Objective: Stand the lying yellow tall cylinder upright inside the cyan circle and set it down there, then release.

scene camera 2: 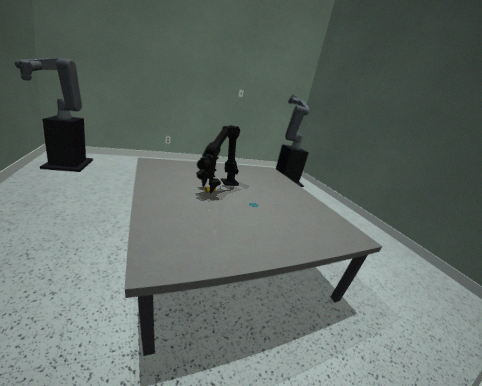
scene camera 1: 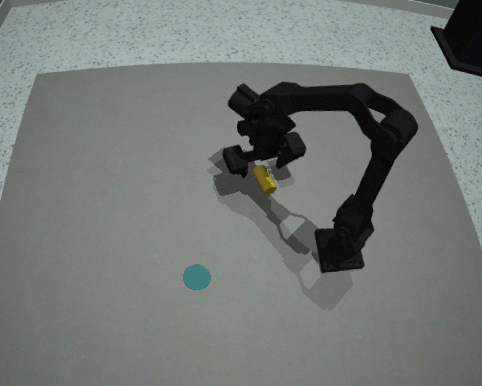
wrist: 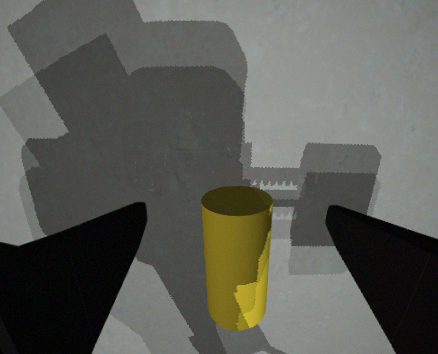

My gripper (scene camera 1: 260, 172) is open and holds nothing. Also in view: a yellow tall cylinder (wrist: 236, 220).
My gripper is seen too in the wrist view (wrist: 237, 212).
